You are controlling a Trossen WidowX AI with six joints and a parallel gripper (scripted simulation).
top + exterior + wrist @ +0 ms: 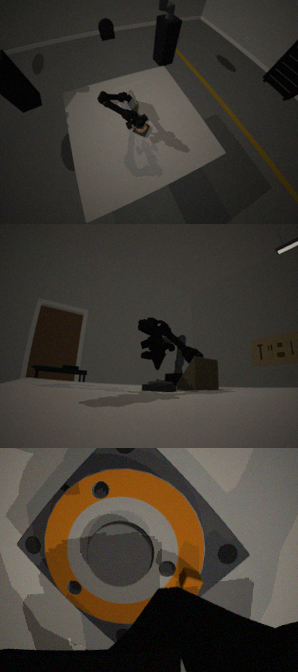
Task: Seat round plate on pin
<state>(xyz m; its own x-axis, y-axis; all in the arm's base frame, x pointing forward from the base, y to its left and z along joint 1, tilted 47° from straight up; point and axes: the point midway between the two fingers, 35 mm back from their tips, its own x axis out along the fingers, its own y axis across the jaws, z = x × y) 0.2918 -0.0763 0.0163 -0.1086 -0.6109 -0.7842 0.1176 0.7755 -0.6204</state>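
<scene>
My gripper tip is now 50 mm above the orange round plate and 10 mm to the right of it.
</scene>
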